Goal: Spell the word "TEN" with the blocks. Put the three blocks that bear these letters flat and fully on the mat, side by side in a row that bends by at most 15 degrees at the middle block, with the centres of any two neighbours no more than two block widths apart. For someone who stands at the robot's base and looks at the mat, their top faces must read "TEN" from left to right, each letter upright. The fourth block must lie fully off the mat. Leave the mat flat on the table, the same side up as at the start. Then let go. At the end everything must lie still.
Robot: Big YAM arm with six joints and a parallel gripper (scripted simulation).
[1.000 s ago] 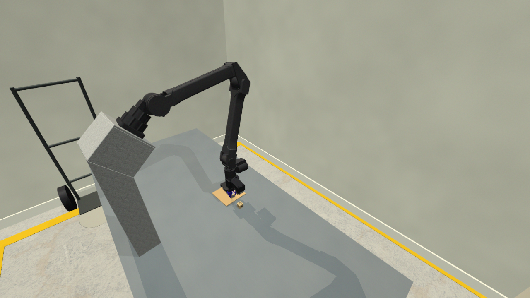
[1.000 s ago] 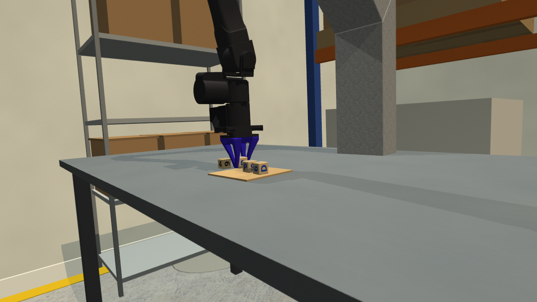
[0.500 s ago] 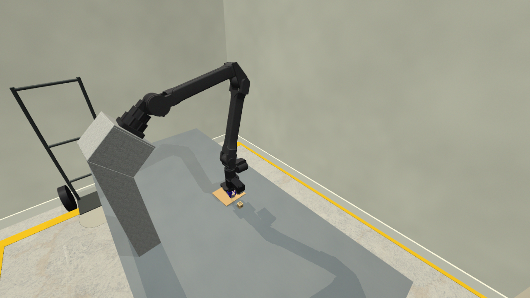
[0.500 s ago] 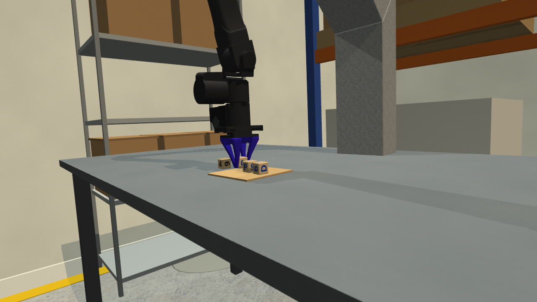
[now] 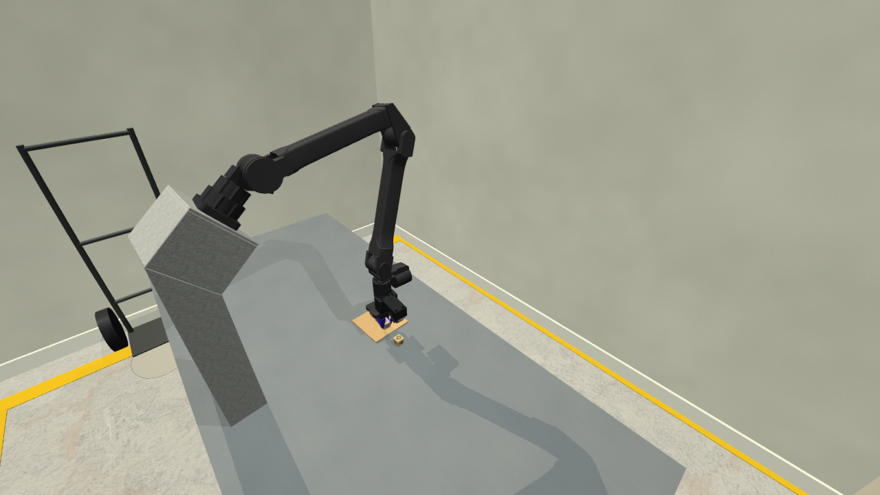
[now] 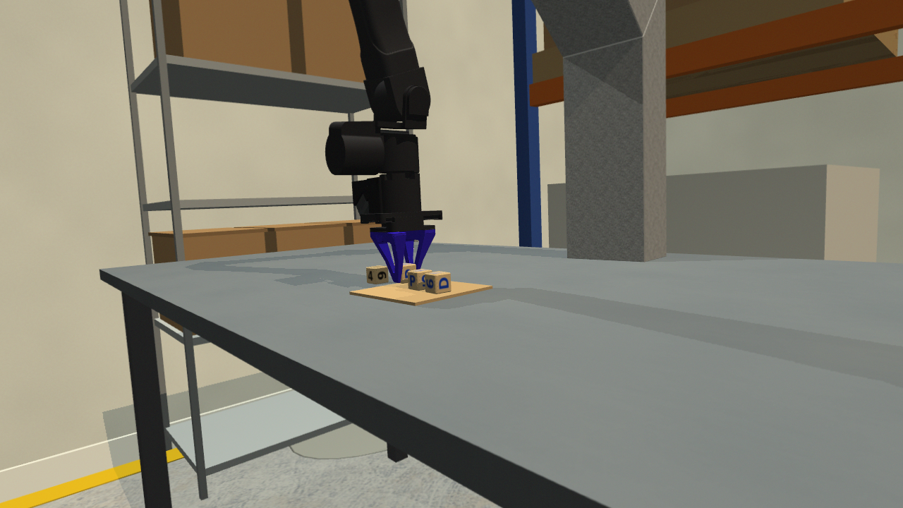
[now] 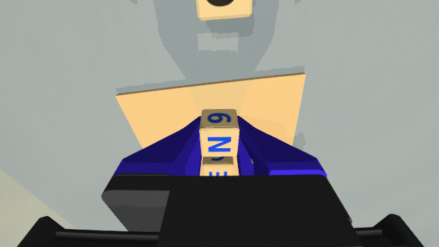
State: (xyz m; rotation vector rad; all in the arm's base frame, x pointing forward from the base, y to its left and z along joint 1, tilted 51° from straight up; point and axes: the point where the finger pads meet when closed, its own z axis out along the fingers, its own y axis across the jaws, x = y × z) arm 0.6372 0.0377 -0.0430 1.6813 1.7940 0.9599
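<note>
The tan mat lies 40 mm to the left of my hand, 20 mm below it and 10 mm behind it.
</note>
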